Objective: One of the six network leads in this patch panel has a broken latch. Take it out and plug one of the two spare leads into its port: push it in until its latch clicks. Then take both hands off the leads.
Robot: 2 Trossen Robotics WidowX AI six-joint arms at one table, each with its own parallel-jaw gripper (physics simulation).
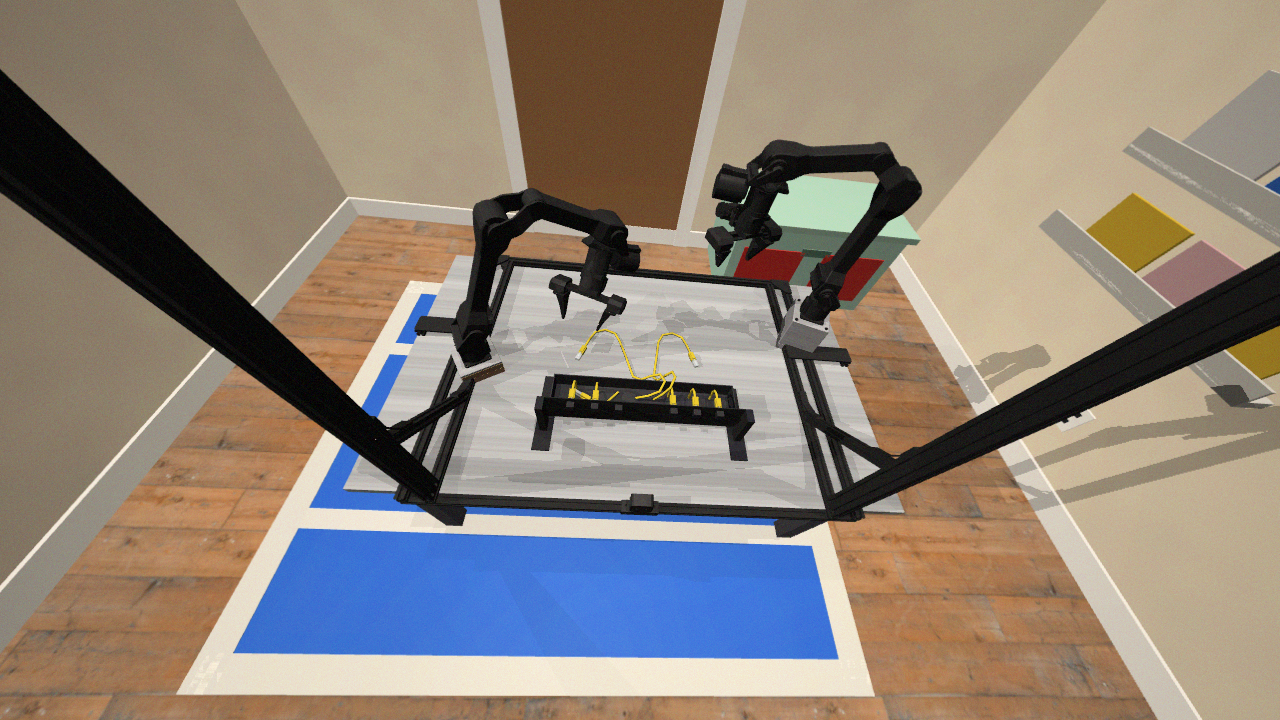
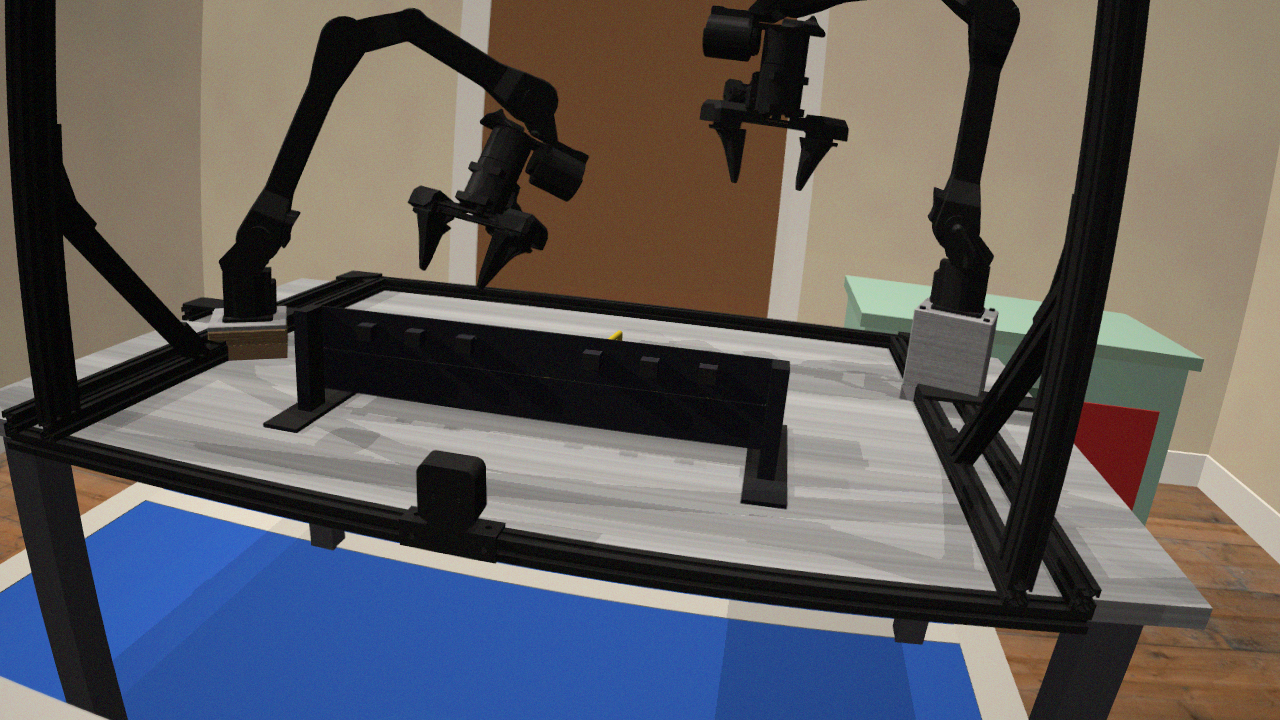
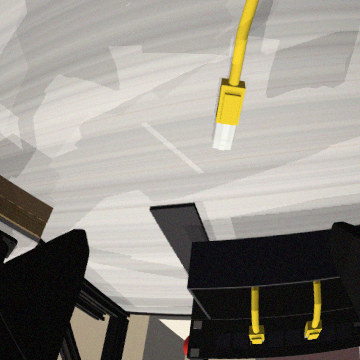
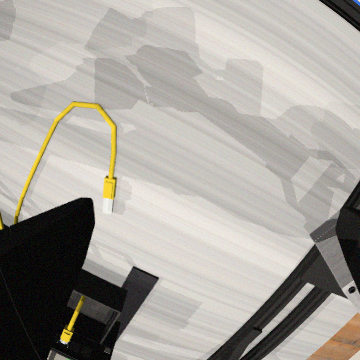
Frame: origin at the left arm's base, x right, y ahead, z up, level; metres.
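Where they show: left gripper, fingertip midpoint: (image 1: 580,324) (image 2: 450,278) (image 3: 213,240); right gripper, fingertip midpoint: (image 1: 732,262) (image 2: 766,186) (image 4: 222,216); left arm's base at its link origin: (image 1: 475,354) (image 2: 248,315); right arm's base at its link origin: (image 1: 812,314) (image 2: 958,309).
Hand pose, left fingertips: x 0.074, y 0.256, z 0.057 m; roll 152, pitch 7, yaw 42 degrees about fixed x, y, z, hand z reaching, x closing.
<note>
Things, the pixels of their top centre, and the offset from my left fingertips. "spot": a spot on its surface instead.
- black patch panel at its top centre: (image 2: 536,324) (image 1: 647,395) dx +0.261, dy +0.038, dz +0.007 m
- three at a spot on its surface: (image 1: 694,400) spot: dx +0.319, dy +0.133, dz -0.006 m
- slanted yellow piece at a spot on its surface: (image 1: 613,395) spot: dx +0.187, dy -0.004, dz -0.071 m
- plug at a spot on its surface: (image 3: 230,105) (image 1: 583,347) spot: dx +0.007, dy +0.002, dz -0.089 m
- small black block at a spot on its surface: (image 2: 451,488) (image 1: 644,508) spot: dx +0.452, dy -0.082, dz -0.064 m
The black patch panel (image 1: 642,410) (image 2: 537,394) (image 3: 265,260) stands mid-table. Two upright yellow leads (image 1: 571,391) (image 3: 256,335) are at its left and three (image 1: 694,400) at its right. At the third port from the left, no upright plug shows; a slanted yellow piece (image 1: 613,395) lies behind it. Two spare leads lie behind the panel, one plug (image 1: 580,355) (image 3: 230,105) at the left, one (image 1: 694,360) (image 4: 109,189) at the right. My left gripper (image 1: 581,322) (image 2: 453,275) is open, empty, above and behind the left spare plug. My right gripper (image 1: 737,253) (image 2: 767,185) is open, empty, high at the back right.
The spare leads' yellow cables (image 1: 631,358) run together into the middle of the panel. The panel's feet (image 1: 542,437) (image 2: 765,490) stand on the table. A black frame (image 1: 537,503) (image 2: 716,582) borders the table, with posts at both front corners. A small black block (image 1: 640,503) (image 2: 451,488) sits on its front bar.
</note>
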